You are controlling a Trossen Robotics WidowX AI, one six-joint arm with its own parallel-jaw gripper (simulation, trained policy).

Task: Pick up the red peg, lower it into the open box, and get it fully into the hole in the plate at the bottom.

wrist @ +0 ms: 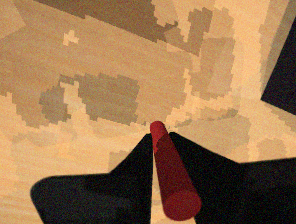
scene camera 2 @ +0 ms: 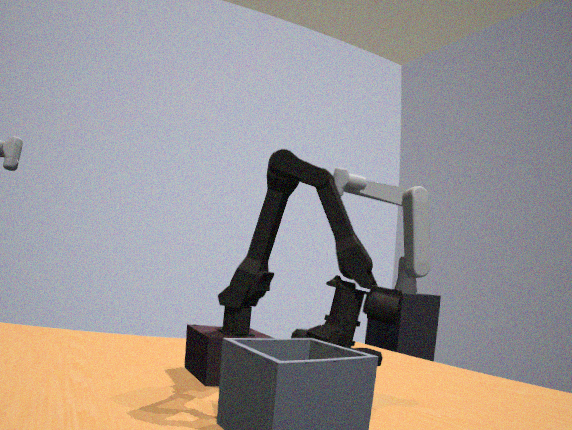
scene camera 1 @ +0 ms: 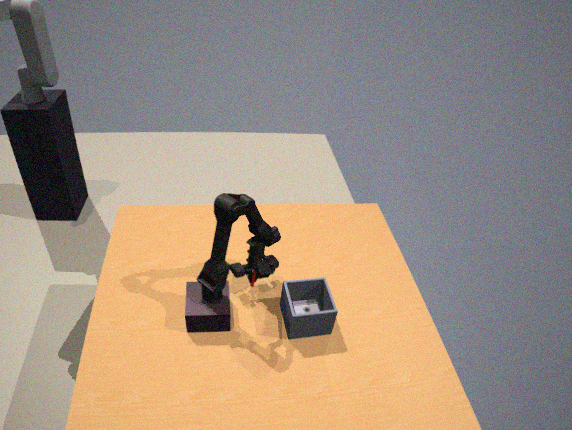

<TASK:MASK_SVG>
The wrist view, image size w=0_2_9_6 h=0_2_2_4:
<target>my gripper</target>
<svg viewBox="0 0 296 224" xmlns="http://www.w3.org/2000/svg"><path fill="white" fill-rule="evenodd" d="M152 134L145 134L130 154L120 164L116 165L110 173L57 175L44 177L33 184L30 188L30 197L43 224L151 224L153 183ZM169 132L174 146L201 199L200 211L193 217L196 224L296 224L296 157L237 163L199 146L199 144L176 132Z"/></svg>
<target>red peg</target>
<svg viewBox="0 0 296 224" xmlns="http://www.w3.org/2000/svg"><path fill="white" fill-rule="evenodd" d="M154 121L150 125L150 133L152 134L153 152L165 216L174 221L189 220L200 211L201 199L164 123Z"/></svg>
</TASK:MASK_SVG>
